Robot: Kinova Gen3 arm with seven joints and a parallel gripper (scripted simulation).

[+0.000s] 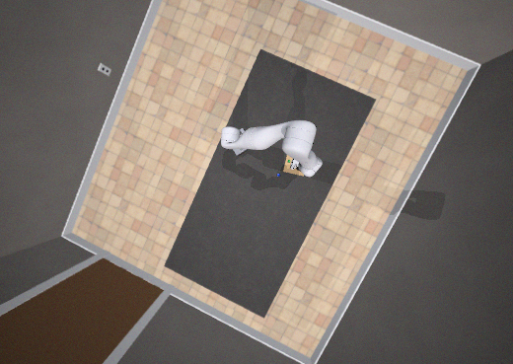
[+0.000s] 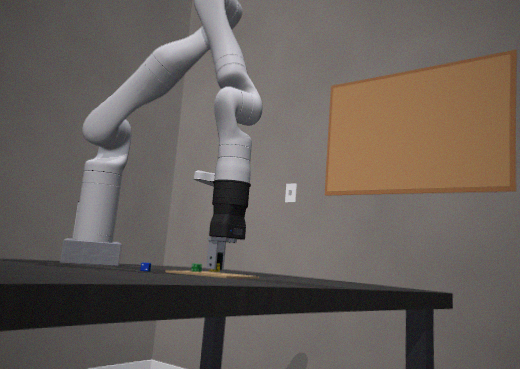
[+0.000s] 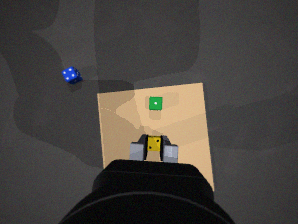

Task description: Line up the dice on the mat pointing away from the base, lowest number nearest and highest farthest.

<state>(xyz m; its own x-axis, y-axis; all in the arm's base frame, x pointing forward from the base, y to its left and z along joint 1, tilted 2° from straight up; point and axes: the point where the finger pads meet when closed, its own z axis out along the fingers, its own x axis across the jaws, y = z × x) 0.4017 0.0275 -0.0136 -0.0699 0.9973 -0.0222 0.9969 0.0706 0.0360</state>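
Right now my hand is 1 cm above the yellow die. The rest, counted from my hand: green die 5 cm behind, 2 cm below; blue die 12 cm to the right, 7 cm behind, 2 cm below; mat 3 cm below.
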